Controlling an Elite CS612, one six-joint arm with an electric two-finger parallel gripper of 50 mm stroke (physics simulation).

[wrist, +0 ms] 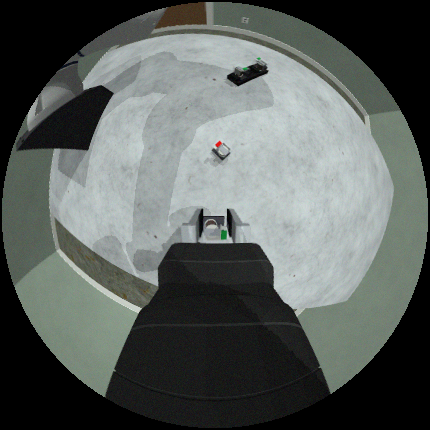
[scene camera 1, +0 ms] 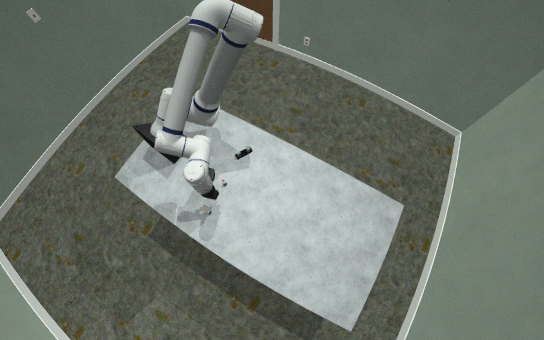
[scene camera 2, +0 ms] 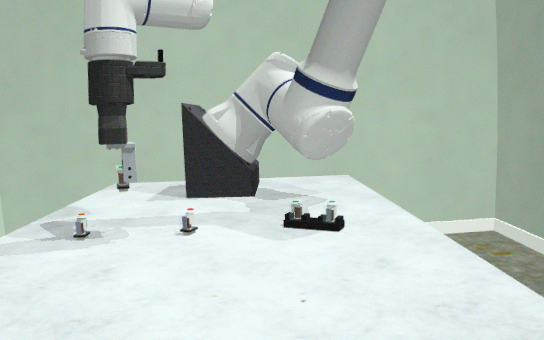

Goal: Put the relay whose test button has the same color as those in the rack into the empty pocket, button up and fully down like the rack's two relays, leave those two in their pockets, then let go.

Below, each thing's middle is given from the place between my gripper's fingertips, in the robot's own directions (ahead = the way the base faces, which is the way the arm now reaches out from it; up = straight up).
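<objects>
Black rack [scene camera 2: 307, 222]: 40 mm behind my hand, 320 mm to the left of it, 90 mm below it.
</objects>
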